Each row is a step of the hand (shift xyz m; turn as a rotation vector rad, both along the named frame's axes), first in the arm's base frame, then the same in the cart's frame.
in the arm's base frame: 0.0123 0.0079 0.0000 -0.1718 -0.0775 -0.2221
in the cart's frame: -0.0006 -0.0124 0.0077 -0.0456 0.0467 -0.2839
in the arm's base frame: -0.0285 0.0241 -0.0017 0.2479 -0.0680 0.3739
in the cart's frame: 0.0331 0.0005 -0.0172 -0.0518 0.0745 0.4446
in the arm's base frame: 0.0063 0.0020 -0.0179 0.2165 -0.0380 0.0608
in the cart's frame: -0.0083 -0.0136 -0.0105 -0.1242 -0.0753 0.1758
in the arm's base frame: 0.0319 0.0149 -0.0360 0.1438 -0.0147 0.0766
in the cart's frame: -0.0188 -0.0458 -0.0093 -0.0615 -0.0396 0.1463
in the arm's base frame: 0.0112 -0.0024 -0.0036 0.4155 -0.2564 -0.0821
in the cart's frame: -0.0092 -0.0068 0.0037 -0.4493 -0.1203 0.1697
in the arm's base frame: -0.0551 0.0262 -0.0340 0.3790 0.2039 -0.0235
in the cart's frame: 0.0376 -0.0004 -0.0589 -0.0584 -0.3688 0.2154
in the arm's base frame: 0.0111 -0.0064 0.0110 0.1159 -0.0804 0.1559
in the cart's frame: -0.0069 0.0028 0.0151 -0.0680 0.0573 0.1905
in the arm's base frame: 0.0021 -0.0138 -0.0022 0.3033 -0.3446 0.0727
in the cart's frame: -0.0124 0.0066 -0.0011 -0.4002 0.0773 0.2234
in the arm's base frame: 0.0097 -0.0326 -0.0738 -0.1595 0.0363 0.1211
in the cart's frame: -0.0565 -0.0198 -0.0549 0.1573 0.1291 0.0041
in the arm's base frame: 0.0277 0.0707 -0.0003 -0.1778 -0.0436 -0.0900
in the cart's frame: 0.0387 -0.0624 0.0193 0.0308 0.0912 -0.1799
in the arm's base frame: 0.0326 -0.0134 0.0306 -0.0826 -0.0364 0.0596
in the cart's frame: -0.0169 0.0038 0.0434 0.0384 0.1011 -0.0028
